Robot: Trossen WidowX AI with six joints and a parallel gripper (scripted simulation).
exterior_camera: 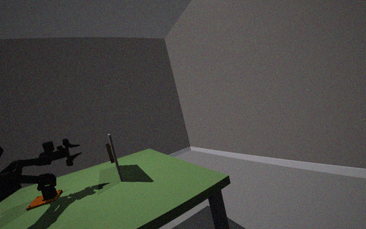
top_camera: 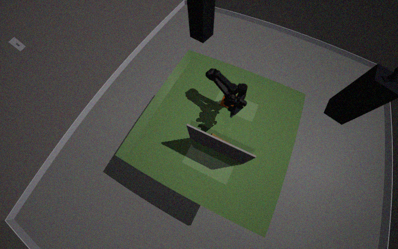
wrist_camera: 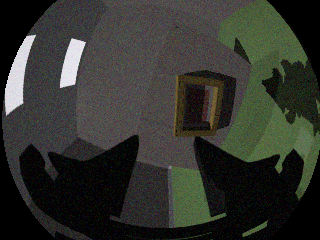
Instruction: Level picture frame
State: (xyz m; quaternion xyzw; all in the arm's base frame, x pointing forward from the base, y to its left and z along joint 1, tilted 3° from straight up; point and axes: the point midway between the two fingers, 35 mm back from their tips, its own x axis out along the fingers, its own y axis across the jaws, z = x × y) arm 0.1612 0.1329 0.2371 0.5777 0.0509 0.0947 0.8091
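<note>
My gripper tip is now 190 mm short of the picture frame, 30 mm to the right of it and 90 mm above it. Also, from my gripper tip: wall panel: 200 mm ahead, 40 mm to the left, 100 mm below.
</note>
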